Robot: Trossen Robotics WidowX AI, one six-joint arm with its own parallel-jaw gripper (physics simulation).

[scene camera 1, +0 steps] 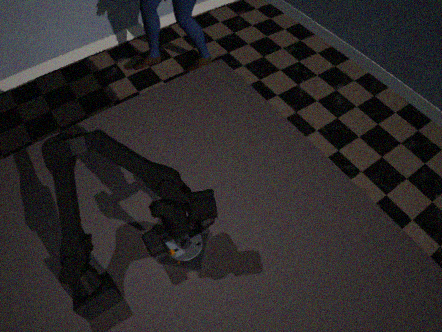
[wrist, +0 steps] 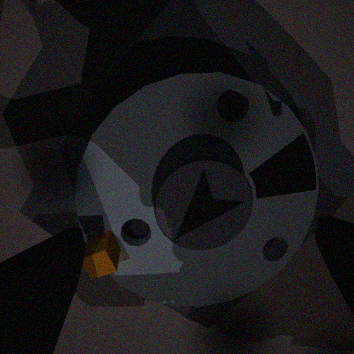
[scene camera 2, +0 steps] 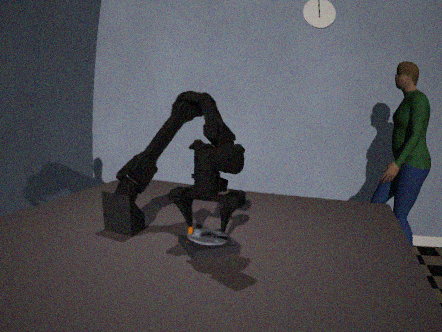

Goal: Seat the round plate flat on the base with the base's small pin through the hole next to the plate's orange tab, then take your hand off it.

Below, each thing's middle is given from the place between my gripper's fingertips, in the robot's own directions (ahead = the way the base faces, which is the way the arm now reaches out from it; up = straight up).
I see my gripper 1 cm above the round grey plate [wrist: 164, 123]. Round my hand: dark square base [wrist: 172, 44]: 4 cm below; round boss [wrist: 204, 202]: 2 cm below.
